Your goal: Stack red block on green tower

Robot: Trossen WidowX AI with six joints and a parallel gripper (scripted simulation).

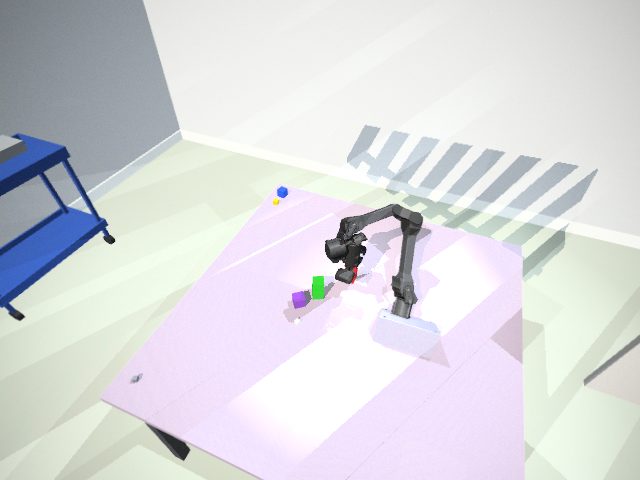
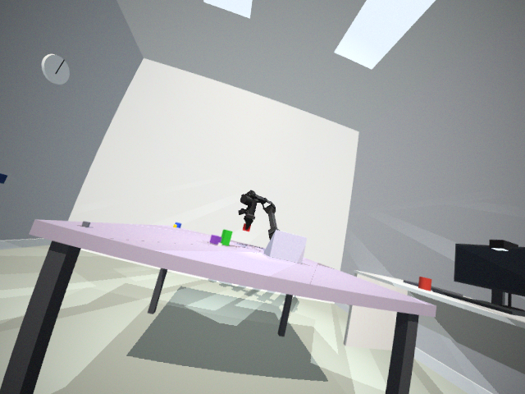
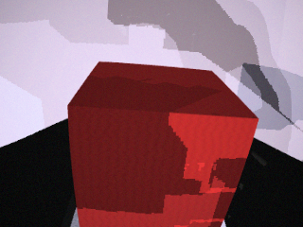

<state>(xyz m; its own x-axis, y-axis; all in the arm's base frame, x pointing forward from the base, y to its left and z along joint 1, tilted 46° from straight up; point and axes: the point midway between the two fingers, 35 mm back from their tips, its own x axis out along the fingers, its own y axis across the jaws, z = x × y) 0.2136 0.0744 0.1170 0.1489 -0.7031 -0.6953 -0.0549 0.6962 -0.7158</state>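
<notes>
Right now the purple block is 16 cm ahead of my gripper tip, 13 cm to the left of it and 10 cm below it. The rest, counted from my gripper tip: small white cube: 21 cm to the left, 12 cm ahead, 11 cm below; red block: 2 cm above; blue block: 60 cm ahead, 45 cm to the right, 10 cm below.
</notes>
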